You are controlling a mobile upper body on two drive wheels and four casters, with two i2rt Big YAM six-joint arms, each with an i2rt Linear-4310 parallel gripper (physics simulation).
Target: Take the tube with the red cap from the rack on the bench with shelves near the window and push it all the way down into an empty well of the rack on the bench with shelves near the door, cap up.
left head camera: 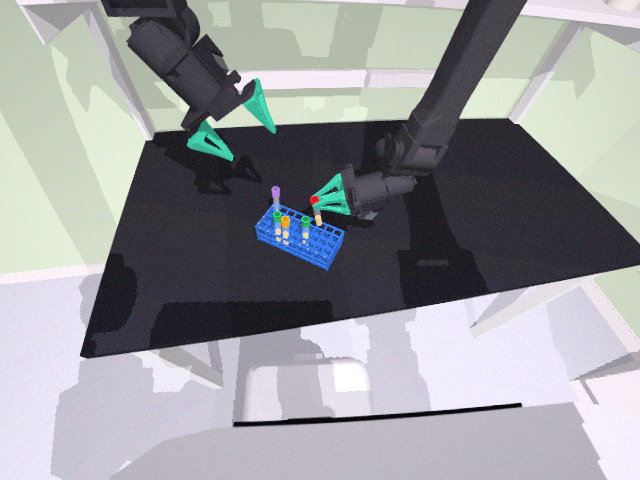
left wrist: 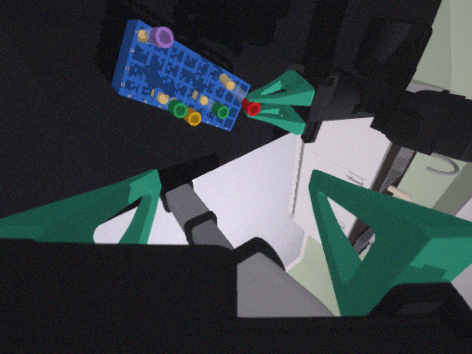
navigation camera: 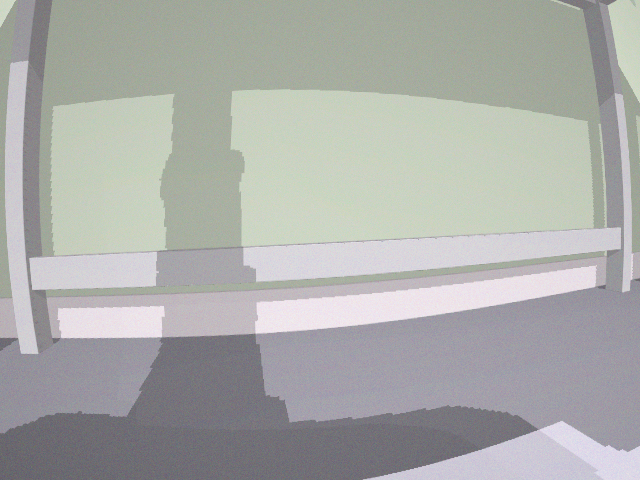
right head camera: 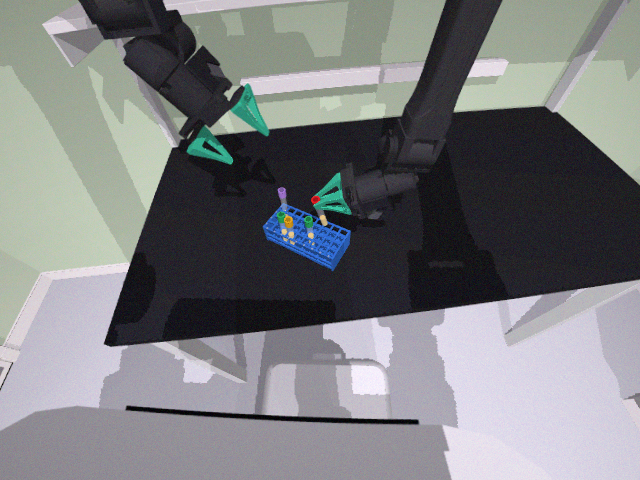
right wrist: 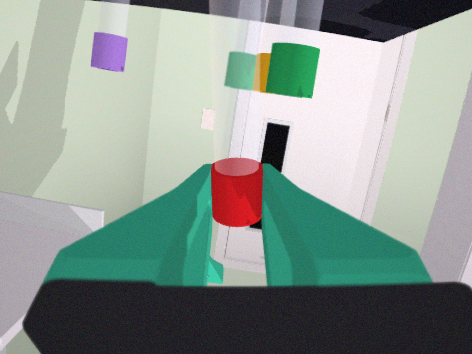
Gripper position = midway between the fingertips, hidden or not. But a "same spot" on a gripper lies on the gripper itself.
Labels:
my right gripper: left head camera 312,203; left wrist; right head camera; right wrist 237,178; not seen in the navigation camera view (out of frame)
same spot on my right gripper: (left wrist: 312,95) = (right head camera: 338,174)

